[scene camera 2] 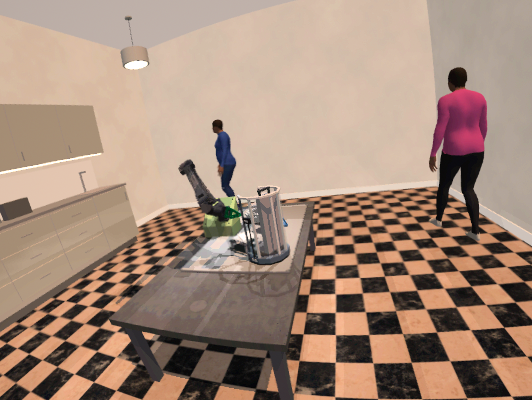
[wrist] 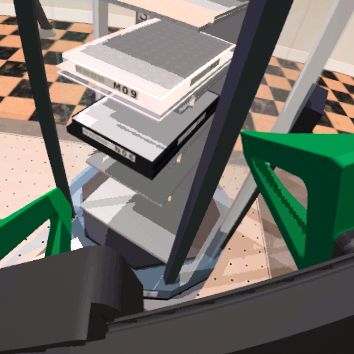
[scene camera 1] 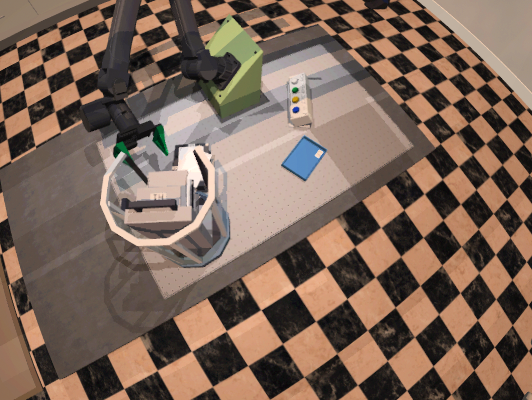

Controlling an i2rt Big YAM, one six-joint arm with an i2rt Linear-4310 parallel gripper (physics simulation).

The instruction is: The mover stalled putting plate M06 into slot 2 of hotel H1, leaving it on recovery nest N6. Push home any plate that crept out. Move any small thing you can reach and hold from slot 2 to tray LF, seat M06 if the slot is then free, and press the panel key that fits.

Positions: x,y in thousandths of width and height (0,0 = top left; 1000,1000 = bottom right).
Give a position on a round plate rack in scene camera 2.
493,539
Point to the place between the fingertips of my gripper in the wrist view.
422,482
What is my gripper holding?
Nothing.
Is my gripper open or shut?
Open.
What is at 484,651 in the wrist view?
A round plate rack.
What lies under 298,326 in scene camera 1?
My gripper.
